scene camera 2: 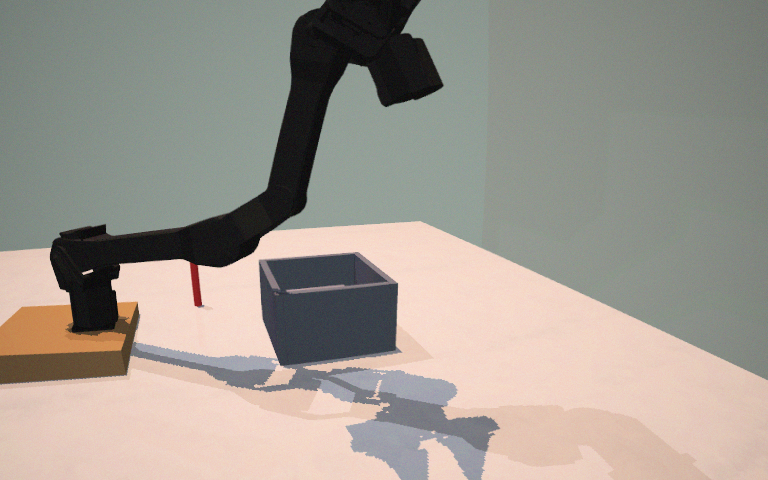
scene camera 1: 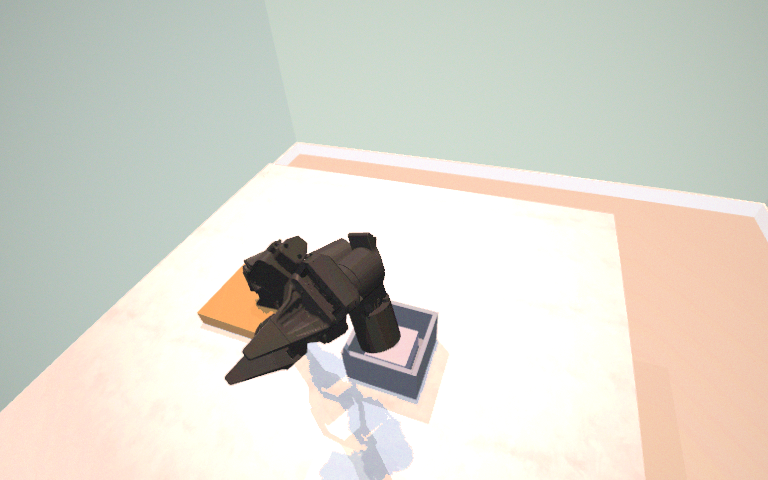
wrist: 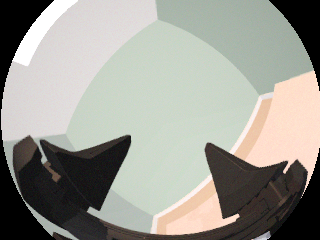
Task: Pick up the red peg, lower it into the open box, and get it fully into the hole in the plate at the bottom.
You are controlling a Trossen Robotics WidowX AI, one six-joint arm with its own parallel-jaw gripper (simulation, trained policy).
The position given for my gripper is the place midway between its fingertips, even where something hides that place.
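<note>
Scene camera 1 gives me my gripper [scene camera 1: 235, 369], plus a pale plate [scene camera 1: 402, 354] and a grey box [scene camera 1: 407, 382]. The grey box [scene camera 2: 312, 325] is there in the other scene view as well. The wrist view has my gripper [wrist: 168, 143], but the grey box is out of frame in the wrist view, and the pale plate is out of frame in the wrist view too.
</note>
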